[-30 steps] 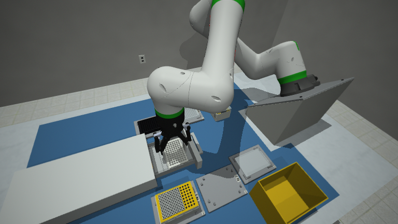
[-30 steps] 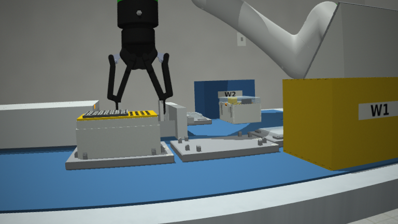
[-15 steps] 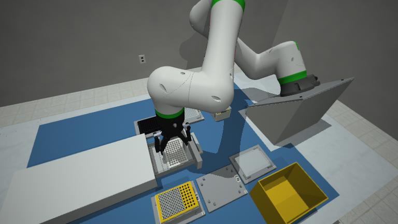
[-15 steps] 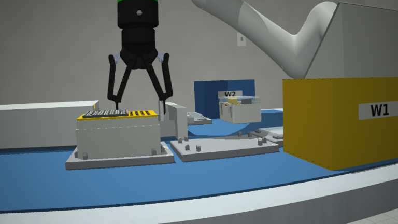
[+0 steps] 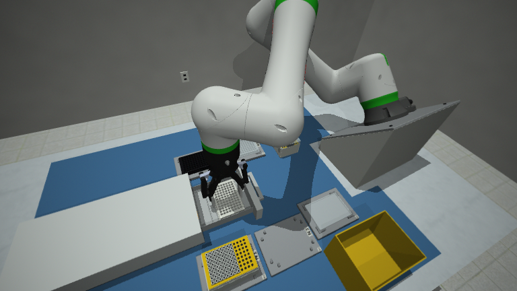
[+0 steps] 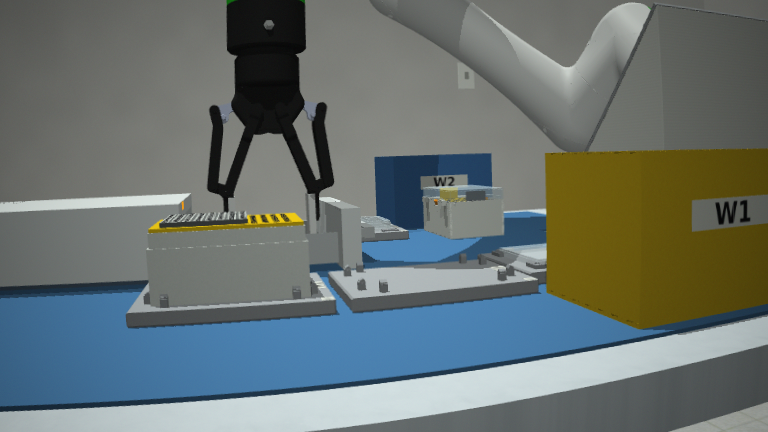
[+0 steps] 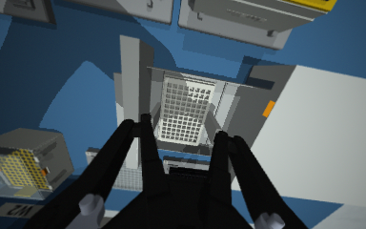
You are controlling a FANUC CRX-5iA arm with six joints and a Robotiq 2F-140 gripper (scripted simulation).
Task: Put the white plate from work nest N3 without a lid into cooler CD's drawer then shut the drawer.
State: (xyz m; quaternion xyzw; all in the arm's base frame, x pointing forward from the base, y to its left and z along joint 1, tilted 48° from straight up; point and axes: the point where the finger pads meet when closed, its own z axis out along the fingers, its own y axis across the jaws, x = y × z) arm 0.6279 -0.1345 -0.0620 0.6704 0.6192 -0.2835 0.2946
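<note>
Right now the white plate is 2 cm below my hand. The rest, counted from my hand: yellow tip box 6 cm ahead, 18 cm to the left, 1 cm above; then black plate 4 cm ahead, 19 cm to the right, 2 cm below; then drawer 3 cm ahead, 2 cm below.
</note>
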